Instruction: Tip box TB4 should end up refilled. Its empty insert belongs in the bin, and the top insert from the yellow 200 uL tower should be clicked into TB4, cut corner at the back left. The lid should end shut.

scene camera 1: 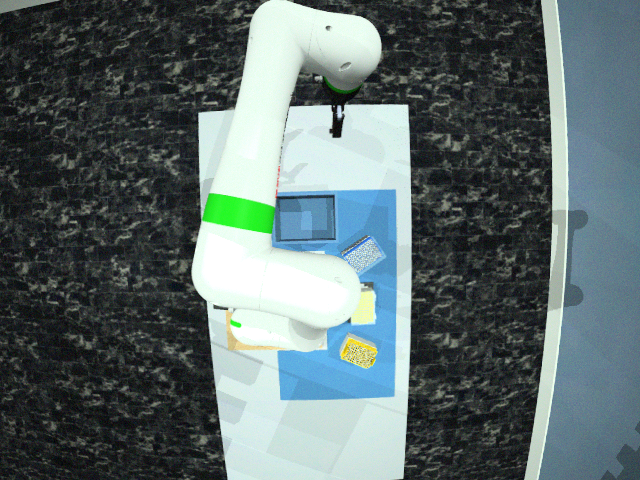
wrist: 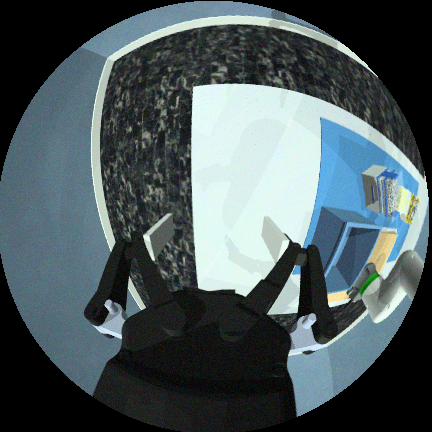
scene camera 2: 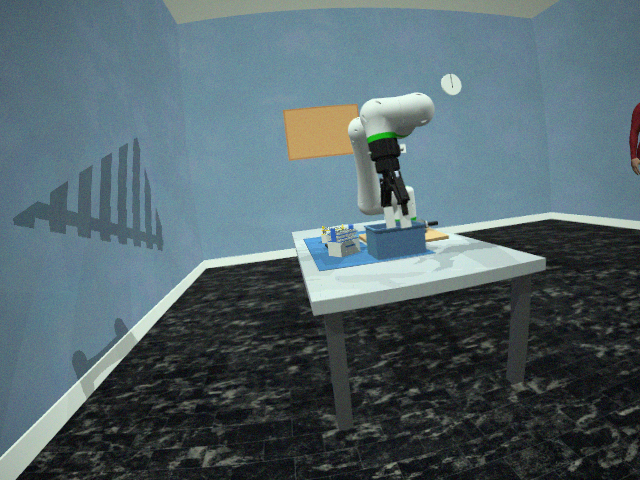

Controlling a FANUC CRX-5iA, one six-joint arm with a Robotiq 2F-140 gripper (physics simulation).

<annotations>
same spot on blue bin: (wrist: 345, 239) = (scene camera 1: 309, 236)
</annotations>
